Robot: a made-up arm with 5 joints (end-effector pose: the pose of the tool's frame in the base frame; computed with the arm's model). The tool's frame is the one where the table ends. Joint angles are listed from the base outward.
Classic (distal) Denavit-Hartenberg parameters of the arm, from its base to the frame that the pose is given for. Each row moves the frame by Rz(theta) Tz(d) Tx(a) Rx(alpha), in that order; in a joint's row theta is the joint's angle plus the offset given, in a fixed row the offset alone. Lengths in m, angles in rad.
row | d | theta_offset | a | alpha
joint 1 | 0.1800 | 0.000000 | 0.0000 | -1.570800
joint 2 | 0.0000 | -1.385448 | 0.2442 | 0.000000
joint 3 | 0.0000 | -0.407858 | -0.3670 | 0.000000
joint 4 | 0.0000 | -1.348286 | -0.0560 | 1.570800
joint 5 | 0.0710 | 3.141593 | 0.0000 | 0.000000
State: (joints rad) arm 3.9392 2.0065 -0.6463 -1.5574 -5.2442
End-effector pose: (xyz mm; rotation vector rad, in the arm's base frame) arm 45.9 47.0 -174.8 -0.3627 -2.9908 0.2368
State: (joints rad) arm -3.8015 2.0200 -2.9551 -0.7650 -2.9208
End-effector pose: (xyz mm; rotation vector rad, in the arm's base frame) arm -470.8 365.4 -47.4 -1.7022 0.8021 2.0908
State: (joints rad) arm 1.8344 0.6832 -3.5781 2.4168 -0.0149
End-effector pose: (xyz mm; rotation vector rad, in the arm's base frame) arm -72.4 268.1 667.4 -1.6469 -2.1838 -0.4092
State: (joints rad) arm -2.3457 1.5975 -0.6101 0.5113 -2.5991
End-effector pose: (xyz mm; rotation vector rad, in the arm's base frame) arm 57.5 58.7 -197.1 -1.8182 -0.2316 -1.3375
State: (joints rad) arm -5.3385 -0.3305 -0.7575 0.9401 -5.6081
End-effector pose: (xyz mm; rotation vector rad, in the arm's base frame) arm 225.7 312.1 265.2 -3.0031 -0.4073 -0.1548
